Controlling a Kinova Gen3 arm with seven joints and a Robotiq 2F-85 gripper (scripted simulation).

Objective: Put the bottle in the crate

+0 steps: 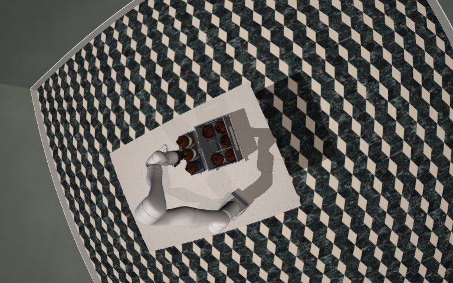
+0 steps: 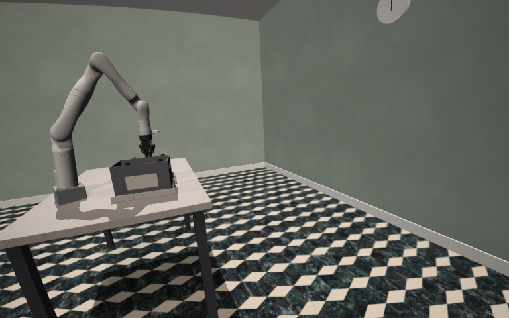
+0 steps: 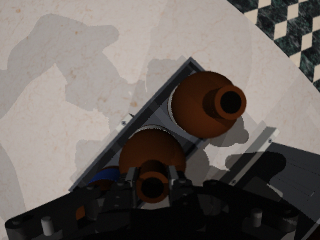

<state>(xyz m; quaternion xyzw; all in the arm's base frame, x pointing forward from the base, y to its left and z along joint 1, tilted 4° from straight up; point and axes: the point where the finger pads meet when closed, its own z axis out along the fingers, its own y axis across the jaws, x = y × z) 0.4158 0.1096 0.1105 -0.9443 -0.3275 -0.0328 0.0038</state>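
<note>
My hand is 70 mm above the brown bottle. Also, from my hand: grey tray: 140 mm below; then grey crate: 220 mm to the right, 70 mm below, 30 mm behind.
</note>
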